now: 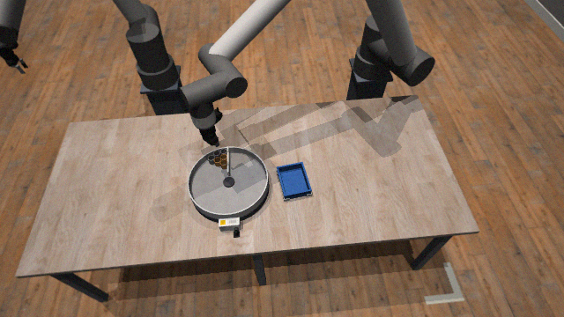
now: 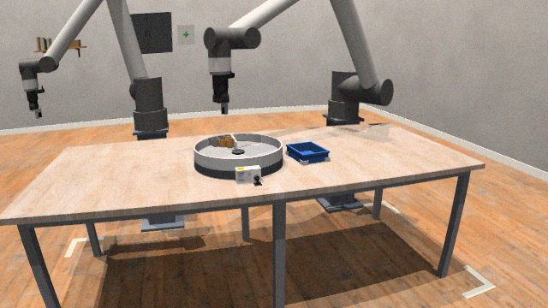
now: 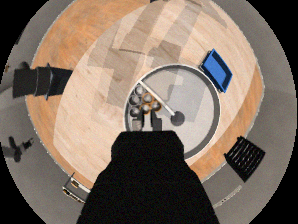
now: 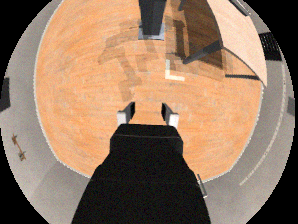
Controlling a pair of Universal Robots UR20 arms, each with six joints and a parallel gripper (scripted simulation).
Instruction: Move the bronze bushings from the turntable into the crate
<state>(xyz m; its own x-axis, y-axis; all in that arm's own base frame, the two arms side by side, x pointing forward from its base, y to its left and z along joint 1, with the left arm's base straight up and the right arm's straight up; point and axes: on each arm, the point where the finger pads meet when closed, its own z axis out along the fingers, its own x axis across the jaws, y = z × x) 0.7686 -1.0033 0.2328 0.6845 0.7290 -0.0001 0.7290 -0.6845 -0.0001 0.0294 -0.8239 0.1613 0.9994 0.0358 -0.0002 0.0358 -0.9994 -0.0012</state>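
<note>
Right now the turntable is 13 cm ahead of my left hand, 5 cm to the left of it and 18 cm below it. From my left hand the other things lie so: blue crate 12 cm ahead, 39 cm to the left, 21 cm below.
</note>
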